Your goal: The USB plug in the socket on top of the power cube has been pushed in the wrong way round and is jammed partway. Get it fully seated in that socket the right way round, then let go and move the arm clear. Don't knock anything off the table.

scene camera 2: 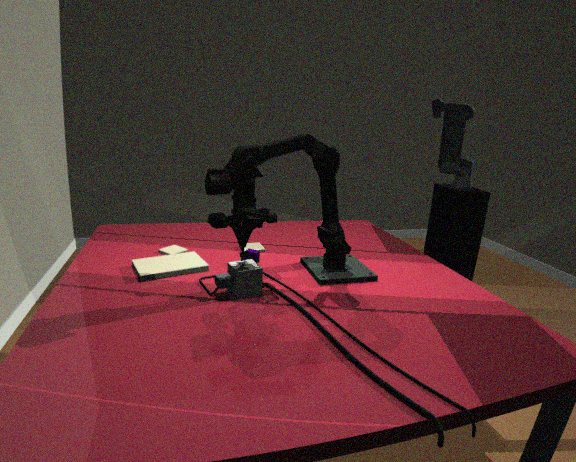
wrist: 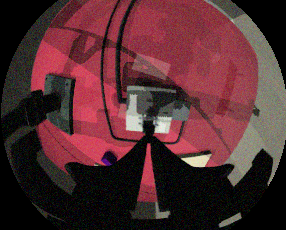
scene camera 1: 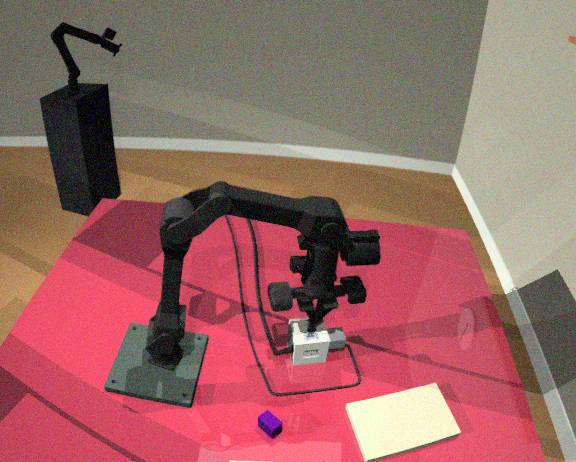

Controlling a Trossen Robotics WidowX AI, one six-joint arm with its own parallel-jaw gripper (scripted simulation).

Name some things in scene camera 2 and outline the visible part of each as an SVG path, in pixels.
My gripper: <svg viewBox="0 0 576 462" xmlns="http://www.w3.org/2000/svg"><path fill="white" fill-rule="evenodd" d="M233 193L231 197L233 199L233 209L231 210L233 215L226 216L222 212L211 213L208 221L215 229L230 226L235 233L239 246L241 248L244 246L245 248L252 231L255 228L261 228L263 222L276 223L277 214L268 208L256 209L254 194L238 195Z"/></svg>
A cream pad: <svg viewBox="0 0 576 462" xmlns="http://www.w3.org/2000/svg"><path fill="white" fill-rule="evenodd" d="M209 271L209 265L196 252L132 260L132 265L140 282Z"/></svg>
